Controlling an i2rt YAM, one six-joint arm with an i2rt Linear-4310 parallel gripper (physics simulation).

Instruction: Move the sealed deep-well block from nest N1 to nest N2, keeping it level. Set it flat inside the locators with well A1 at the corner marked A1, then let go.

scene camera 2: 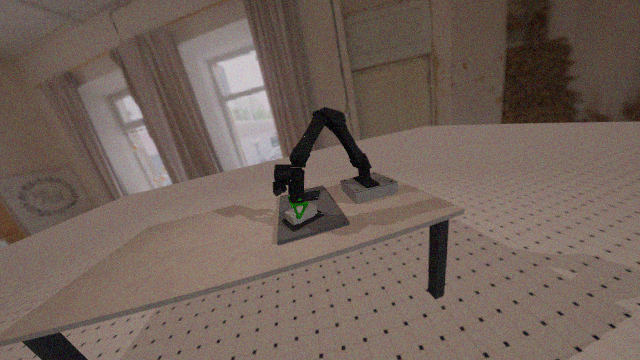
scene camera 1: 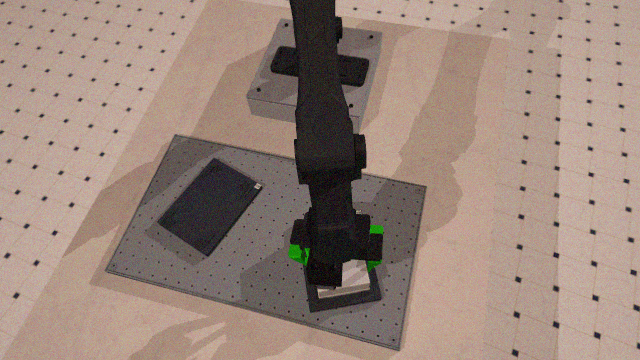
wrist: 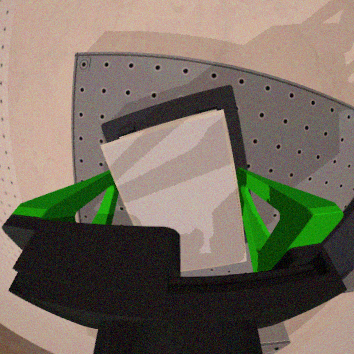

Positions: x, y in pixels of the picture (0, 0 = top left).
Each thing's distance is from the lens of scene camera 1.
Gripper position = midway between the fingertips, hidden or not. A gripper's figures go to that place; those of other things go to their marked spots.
gripper [scene camera 1: 339, 267]: 0.72 m
deep-well block [scene camera 1: 355, 278]: 0.70 m
grey perforated plate [scene camera 1: 250, 266]: 0.77 m
